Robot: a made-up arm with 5 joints. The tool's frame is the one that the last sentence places.
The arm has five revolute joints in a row. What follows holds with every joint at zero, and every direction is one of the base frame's.
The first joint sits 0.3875 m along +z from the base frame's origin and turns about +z.
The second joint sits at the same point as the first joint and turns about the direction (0, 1, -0.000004).
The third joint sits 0.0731 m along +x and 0.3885 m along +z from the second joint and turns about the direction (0, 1, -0.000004).
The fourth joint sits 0.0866 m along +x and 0.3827 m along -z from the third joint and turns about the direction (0, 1, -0.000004).
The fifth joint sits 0.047 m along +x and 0.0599 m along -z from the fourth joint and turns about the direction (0, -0.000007, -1).
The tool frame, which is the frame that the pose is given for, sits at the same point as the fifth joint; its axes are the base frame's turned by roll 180, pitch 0 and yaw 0 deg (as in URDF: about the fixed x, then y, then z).
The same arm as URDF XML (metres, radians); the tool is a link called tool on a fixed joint. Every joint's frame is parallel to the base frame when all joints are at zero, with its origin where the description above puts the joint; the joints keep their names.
<robot name="arm">
<joint name="joint 1" type="continuous"><parent link="base"/><child link="link1"/><origin xyz="0 0 0.3875" rpy="0 0 0"/><axis xyz="0 0 1"/></joint>
<joint name="joint 2" type="continuous"><parent link="link1"/><child link="link2"/><origin xyz="0 0 0" rpy="0 0 0"/><axis xyz="0 1 0"/></joint>
<joint name="joint 3" type="continuous"><parent link="link2"/><child link="link3"/><origin xyz="0.0731 0 0.3885" rpy="0 0 0"/><axis xyz="0 1 0"/></joint>
<joint name="joint 4" type="continuous"><parent link="link3"/><child link="link4"/><origin xyz="0.0866 0 -0.3827" rpy="0 0 0"/><axis xyz="0 1 0"/></joint>
<joint name="joint 5" type="continuous"><parent link="link4"/><child link="link5"/><origin xyz="0.047 0 -0.0599" rpy="0 0 0"/><axis xyz="0 0 -1"/></joint>
<joint name="tool_joint" type="fixed"><parent link="link5"/><child link="tool"/><origin xyz="0 0 0" rpy="3.1416 0 0"/></joint>
<link name="base"/>
<link name="link1"/>
<link name="link2"/>
<link name="link3"/>
<link name="link4"/>
<link name="link5"/>
<link name="tool"/>
</robot>

